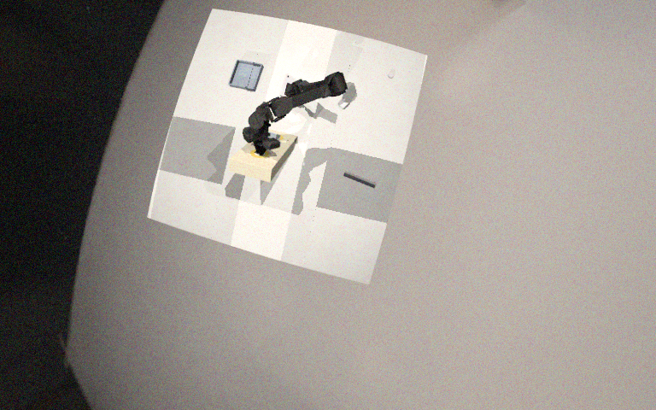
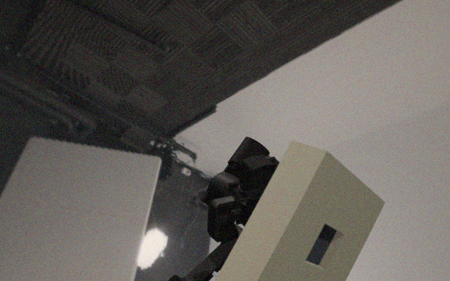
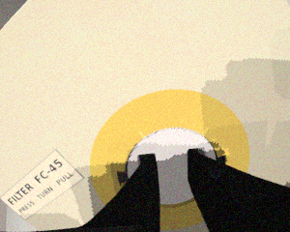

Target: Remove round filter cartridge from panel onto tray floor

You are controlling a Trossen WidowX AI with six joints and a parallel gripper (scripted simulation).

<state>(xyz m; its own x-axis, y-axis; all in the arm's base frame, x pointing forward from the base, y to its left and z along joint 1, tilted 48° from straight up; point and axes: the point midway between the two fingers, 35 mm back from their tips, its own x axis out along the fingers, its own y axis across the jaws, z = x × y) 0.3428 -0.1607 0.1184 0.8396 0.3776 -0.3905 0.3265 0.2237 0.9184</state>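
My gripper tip is 80 mm above the beige service panel and 40 mm past it. The rest, counted from my gripper tip: round filter cartridge (10 mm below, 10 mm ahead); blue-grey tray (450 mm behind, 260 mm to the right, 220 mm below).
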